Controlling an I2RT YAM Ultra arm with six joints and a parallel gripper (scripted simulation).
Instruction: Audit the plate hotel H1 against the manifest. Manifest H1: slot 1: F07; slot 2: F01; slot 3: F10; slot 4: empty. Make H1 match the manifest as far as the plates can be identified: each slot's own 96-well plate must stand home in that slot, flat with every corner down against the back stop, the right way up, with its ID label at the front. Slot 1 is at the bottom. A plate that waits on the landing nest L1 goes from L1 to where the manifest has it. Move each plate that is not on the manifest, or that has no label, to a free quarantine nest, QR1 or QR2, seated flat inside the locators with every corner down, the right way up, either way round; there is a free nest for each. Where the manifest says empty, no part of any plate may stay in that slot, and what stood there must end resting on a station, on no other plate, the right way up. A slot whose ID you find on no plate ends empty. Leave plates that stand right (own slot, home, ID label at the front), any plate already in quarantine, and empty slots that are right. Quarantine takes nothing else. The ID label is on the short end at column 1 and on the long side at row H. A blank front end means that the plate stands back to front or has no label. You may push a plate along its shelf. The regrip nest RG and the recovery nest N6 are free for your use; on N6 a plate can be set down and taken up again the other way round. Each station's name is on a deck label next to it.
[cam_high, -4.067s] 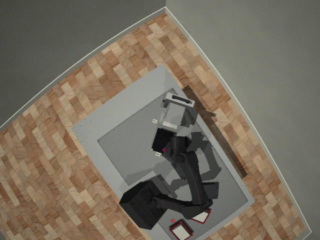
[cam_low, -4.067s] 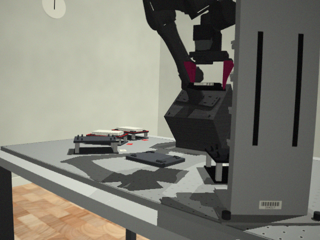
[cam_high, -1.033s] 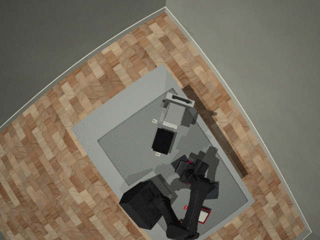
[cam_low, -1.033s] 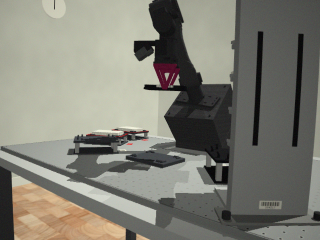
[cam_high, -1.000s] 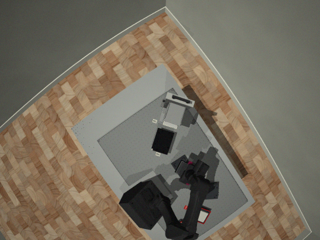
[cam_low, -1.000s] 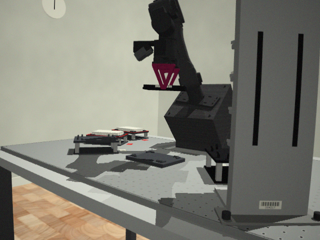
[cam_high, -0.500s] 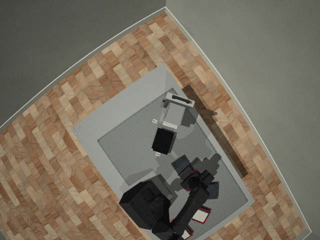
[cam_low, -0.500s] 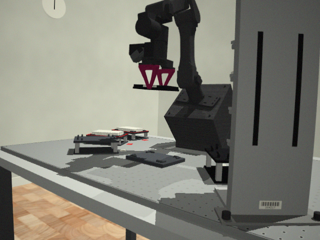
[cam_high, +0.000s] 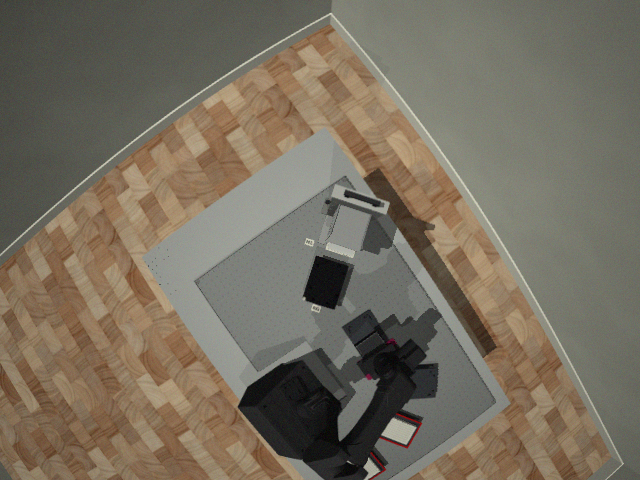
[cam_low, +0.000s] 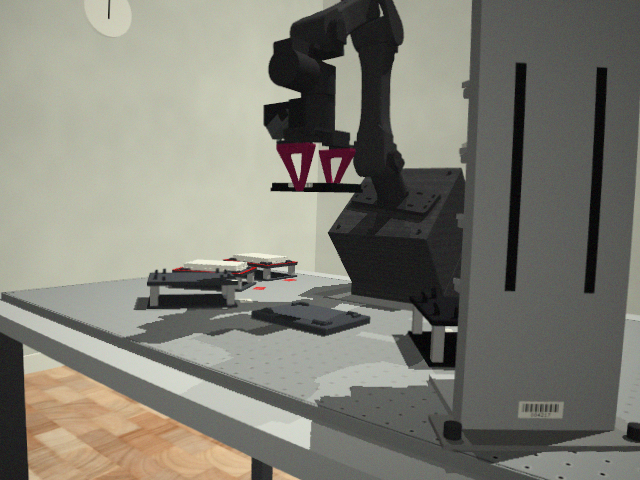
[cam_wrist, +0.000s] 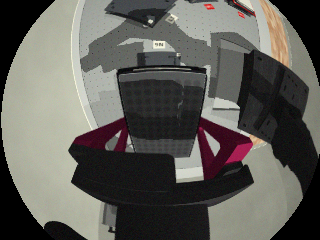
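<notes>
Now: the N6 deck label 2 cm ahead of my hand, 10 cm to the right of it and 23 cm below it. Also, from my hand: dark 96-well plate right at my hand; then H1 deck label 5 cm behind, 41 cm to the left, 23 cm below; then grey hotel back wall 11 cm ahead, 44 cm to the left, 3 cm below.
</notes>
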